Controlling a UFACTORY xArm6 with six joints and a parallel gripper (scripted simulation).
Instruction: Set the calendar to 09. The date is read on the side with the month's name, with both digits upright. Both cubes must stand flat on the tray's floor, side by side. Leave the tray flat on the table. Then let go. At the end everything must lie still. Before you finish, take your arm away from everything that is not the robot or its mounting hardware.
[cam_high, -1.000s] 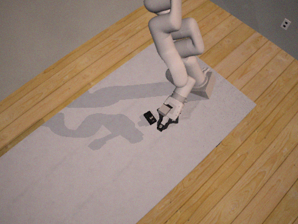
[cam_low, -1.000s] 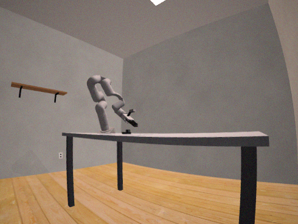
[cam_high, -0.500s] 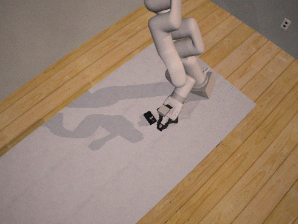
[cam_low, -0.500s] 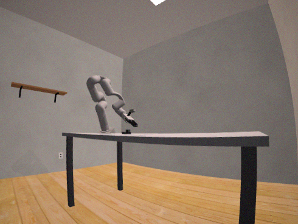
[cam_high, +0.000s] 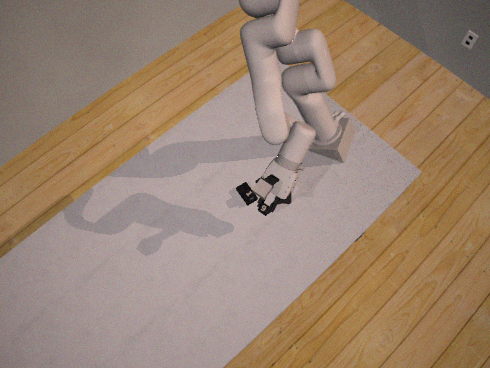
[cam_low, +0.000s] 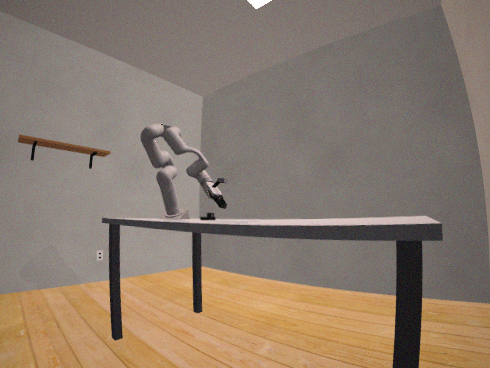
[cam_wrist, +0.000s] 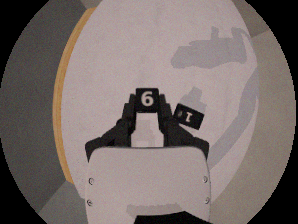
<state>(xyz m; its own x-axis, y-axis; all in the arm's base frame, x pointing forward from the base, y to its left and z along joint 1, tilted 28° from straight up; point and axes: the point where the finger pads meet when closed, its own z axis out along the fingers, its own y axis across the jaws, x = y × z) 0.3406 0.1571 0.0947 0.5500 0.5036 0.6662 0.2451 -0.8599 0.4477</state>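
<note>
Right now the black date cube is 20 mm below my hand and 10 mm ahead of it. The rest, counted from my hand: black cube 90 mm to the right, 80 mm below.
</note>
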